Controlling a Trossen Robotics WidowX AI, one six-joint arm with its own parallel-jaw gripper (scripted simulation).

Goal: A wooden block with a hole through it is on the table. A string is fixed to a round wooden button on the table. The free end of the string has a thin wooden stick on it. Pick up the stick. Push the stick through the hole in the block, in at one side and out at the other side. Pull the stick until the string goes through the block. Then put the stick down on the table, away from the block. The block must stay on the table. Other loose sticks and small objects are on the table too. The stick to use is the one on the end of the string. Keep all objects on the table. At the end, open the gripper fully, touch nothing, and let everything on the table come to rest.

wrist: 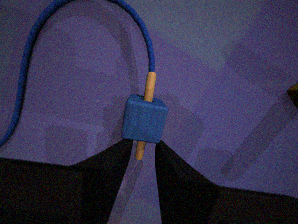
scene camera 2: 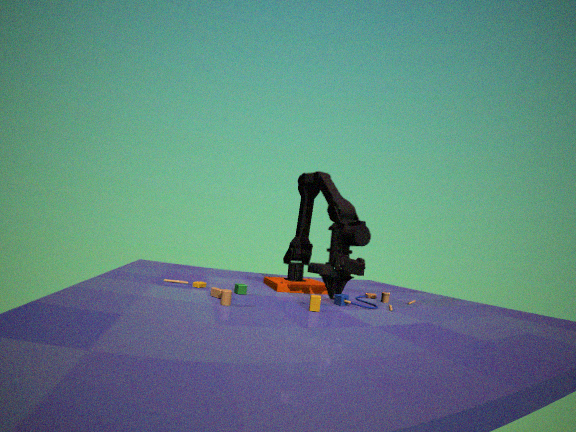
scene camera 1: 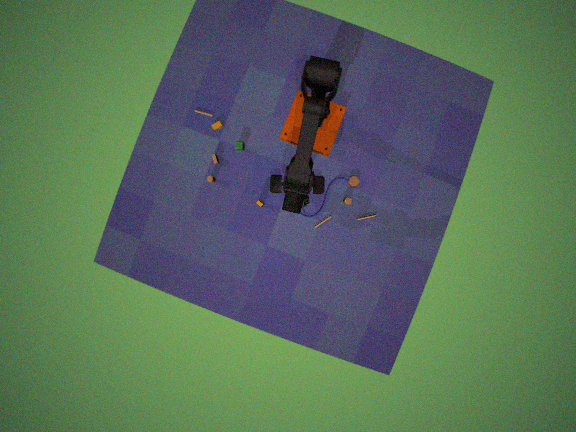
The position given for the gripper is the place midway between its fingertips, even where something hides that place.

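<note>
A blue block (wrist: 144, 121) is visible in the scene, and so is the gripper (scene camera 2: 334, 298), which the wrist view shows too, with the gripper (wrist: 144, 142) in its frame.
</note>
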